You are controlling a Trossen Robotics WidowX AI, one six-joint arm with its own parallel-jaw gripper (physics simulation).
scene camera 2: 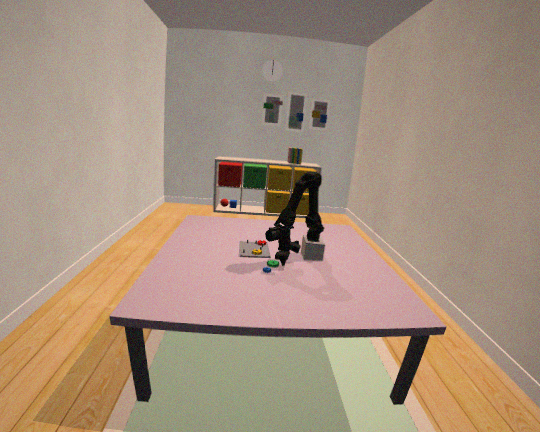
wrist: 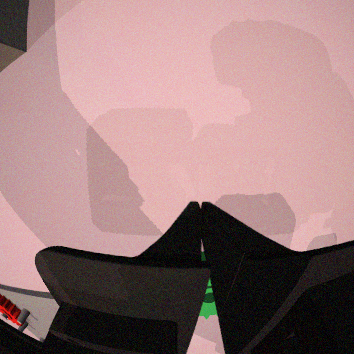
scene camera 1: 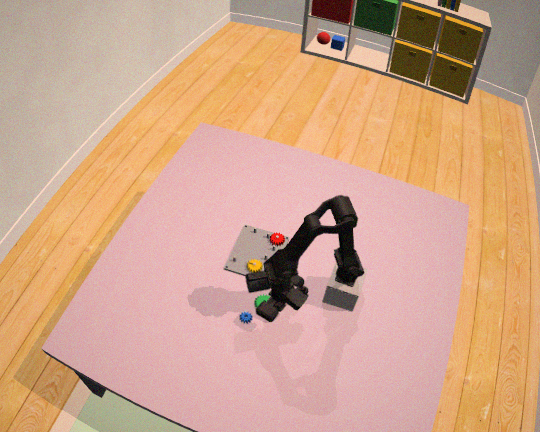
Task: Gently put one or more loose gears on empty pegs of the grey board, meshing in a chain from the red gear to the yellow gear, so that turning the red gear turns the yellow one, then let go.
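Places are measured from the arm's base along level axes (x ahead, y left, z up), in metres.
Where they show: gripper, fingertip midpoint: (scene camera 2: 283, 265) (wrist: 198, 208) (scene camera 1: 279, 310); arm's base, link origin: (scene camera 2: 312, 239) (scene camera 1: 346, 276).
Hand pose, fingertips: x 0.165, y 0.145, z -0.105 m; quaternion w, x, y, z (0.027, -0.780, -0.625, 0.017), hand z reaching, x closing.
Each offset is from my fingertips to the top centre of the thing. Level surfaces: height alone.
The grey board @(dz +0.030, dx +0.160, dy -0.183 m) (scene camera 1: 248, 249) (scene camera 2: 249, 254) (wrist: 42, 307) lies flat on the table and has several bare pegs. The red gear @(dz +0.025, dx +0.119, dy -0.261 m) (scene camera 1: 277, 239) (scene camera 2: 262, 243) (wrist: 9, 307) sits on its far right part, and the yellow gear @(dz +0.023, dx +0.141, dy -0.096 m) (scene camera 1: 254, 265) (scene camera 2: 257, 252) sits near its front edge. The loose green gear @(dz +0.017, dx +0.055, dy -0.001 m) (scene camera 1: 261, 301) (scene camera 2: 273, 263) (wrist: 208, 306) lies on the table in front of the board, partly hidden by the gripper. The small blue gear @(dz +0.017, dx +0.087, dy +0.075 m) (scene camera 1: 245, 317) (scene camera 2: 267, 270) lies in front of it. My gripper (wrist: 198, 208) is shut and empty, above the table close to the green gear.
The arm's grey base block (scene camera 1: 341, 297) (scene camera 2: 313, 250) stands to the right of the gears. The pink table @(dz +0.000 m) (scene camera 1: 200, 175) (scene camera 2: 210, 295) carries everything. A shelf unit (scene camera 1: 304, 35) (scene camera 2: 215, 185) stands on the floor far behind it.
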